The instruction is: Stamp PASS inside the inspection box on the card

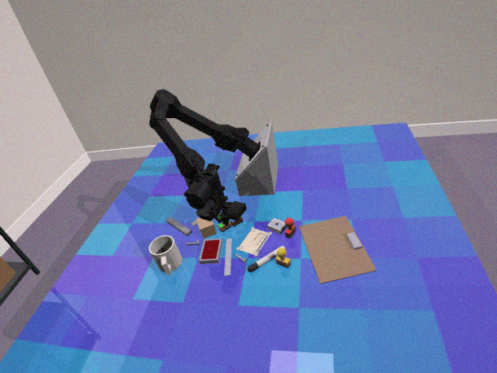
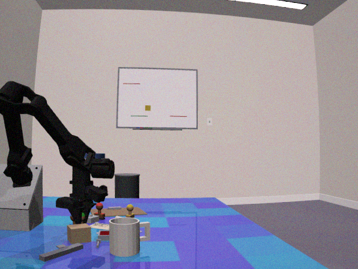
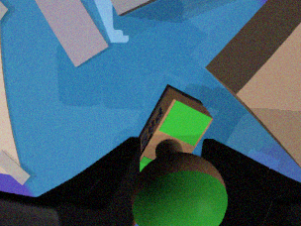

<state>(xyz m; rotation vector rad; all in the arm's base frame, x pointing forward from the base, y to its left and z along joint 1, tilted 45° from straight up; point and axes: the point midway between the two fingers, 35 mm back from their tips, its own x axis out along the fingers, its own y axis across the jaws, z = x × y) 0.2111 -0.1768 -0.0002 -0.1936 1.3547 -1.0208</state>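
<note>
The blue-knobbed stamp lies 3 cm behind my gripper tip, 4 cm to the left of it and 1 cm below it. From my gripper tip the other things lie so: green-knobbed stamp (right at my gripper tip); then cardboard box (6 cm to the right, 1 cm below); then red ink pad (10 cm ahead, 4 cm to the right, 2 cm below).
</note>
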